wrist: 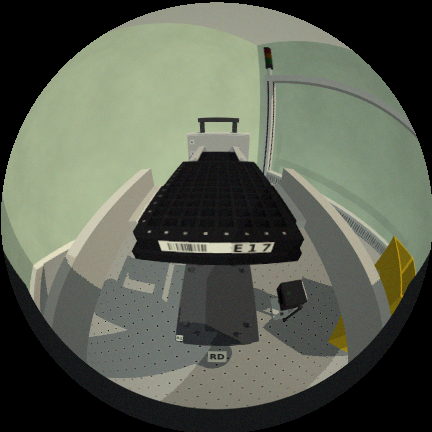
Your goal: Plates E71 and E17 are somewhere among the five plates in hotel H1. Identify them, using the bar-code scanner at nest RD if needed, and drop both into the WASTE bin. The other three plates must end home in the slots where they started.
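Places are measured from the arm's base along level axes (x up, y ahead, z left), in metres.
Pixels of known places: gripper, fingertip midpoint: [216, 176].
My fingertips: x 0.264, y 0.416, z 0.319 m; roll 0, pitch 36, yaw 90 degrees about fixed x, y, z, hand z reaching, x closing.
Note:
For each thing: its middle in the pictures, then the offset to it from my fingertips. "spot": a spot on its surface instead.
- plate at the middle of its body: [217, 189] dx -0.011, dy +0.001, dz +0.001 m
- nest RD at the middle of its body: [217, 302] dx -0.216, dy -0.005, dz -0.007 m
- hotel at a spot on its surface: [192, 145] spot: dx -0.014, dy +0.097, dz +0.229 m
- small black box-shaped device at the middle of its body: [285, 300] dx -0.210, dy +0.088, dz -0.090 m
- yellow object at the middle of its body: [379, 303] dx -0.151, dy +0.186, dz -0.304 m
My gripper [216, 176] is shut on a black plate, and its long grey fingers stand along both sides. The plate [218, 210] has a white bar-code label reading E17 on its near edge and looks level. Below it in the wrist view is nest RD [218, 300], a dark grey base with small corner pegs and an RD sign in front; the plate is held above and apart from it. The hotel [192, 145], pale grey with a dark handle, stands behind. A dark piece between its rails looks like another plate; its label is hidden. Plate E71 cannot be made out.
A small black box-shaped device [291, 294], likely the scanner, stands on a bracket right of the nest. A yellow object [394, 265] shows at the right edge, partly behind the right finger. A signal light [268, 58] and a window frame are at the back right.

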